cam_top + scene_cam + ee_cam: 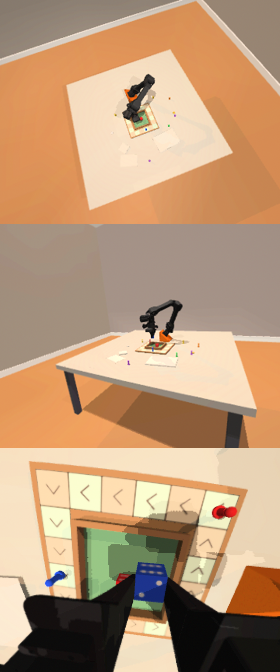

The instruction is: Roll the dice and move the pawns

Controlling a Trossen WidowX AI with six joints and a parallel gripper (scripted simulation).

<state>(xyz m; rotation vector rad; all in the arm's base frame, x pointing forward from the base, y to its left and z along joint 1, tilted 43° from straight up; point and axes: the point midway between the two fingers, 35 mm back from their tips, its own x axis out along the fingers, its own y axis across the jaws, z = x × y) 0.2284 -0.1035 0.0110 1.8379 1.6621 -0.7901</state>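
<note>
The red pawn is 90 mm behind my gripper tip, 70 mm below it and 60 mm to the right of it. From my gripper tip the other things lie so: blue pawn 150 mm ahead, 70 mm below, 40 mm to the left; green tray 90 mm below, 40 mm to the left, 30 mm ahead; green pawn 250 mm to the left, 220 mm ahead, 80 mm below.
</note>
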